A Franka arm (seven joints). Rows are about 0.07 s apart.
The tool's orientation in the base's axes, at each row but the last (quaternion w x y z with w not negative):
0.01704 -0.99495 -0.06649 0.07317
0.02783 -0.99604 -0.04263 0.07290
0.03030 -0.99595 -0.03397 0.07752
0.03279 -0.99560 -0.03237 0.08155
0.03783 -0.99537 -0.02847 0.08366
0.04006 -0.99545 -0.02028 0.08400
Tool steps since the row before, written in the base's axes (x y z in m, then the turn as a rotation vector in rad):
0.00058 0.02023 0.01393 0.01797 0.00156 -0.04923
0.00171 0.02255 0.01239 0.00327 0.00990 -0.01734
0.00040 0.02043 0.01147 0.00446 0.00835 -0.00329
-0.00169 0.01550 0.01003 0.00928 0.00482 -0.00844
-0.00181 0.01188 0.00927 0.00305 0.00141 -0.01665
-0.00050 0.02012 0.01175 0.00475 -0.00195 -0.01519
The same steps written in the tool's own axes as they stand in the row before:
0.00130 -0.02057 -0.01337 0.02489 0.00294 0.04605
0.00192 -0.02306 -0.01138 0.00658 -0.00852 0.01713
0.00013 -0.02107 -0.01025 0.00550 -0.00782 0.00301
-0.00219 -0.01624 -0.00867 0.01083 -0.00366 0.00707
-0.00256 -0.01266 -0.00797 0.00583 0.00008 0.01595
-0.00149 -0.02103 -0.00993 0.00710 0.00337 0.01398

